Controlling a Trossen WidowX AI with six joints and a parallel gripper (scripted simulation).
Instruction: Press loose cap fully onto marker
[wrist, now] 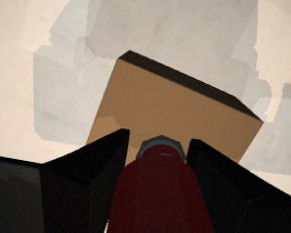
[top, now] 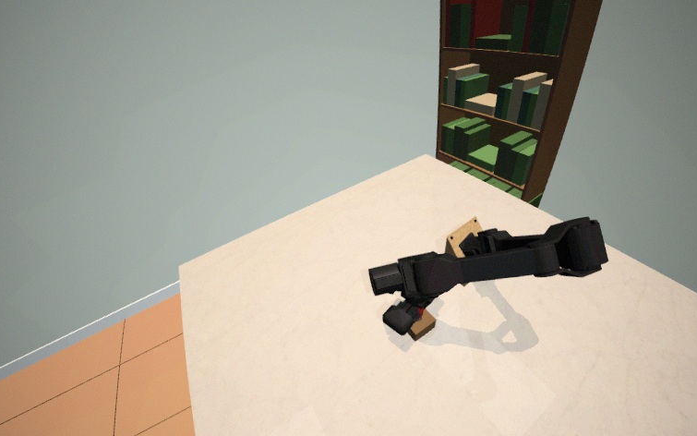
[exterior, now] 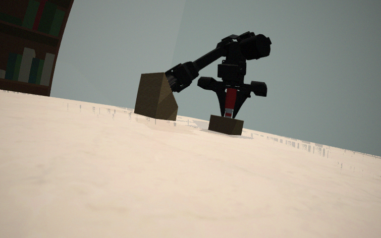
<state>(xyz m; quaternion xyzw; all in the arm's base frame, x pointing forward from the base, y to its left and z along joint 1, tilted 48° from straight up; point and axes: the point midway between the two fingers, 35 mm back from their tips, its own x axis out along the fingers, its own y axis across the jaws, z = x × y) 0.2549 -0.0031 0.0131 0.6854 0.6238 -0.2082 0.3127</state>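
Right now the red cap is 1 cm to the left of my gripper tip and 5 cm above it. From my gripper tip the other things lie so: brown holder block (1 cm to the left, 2 cm below).
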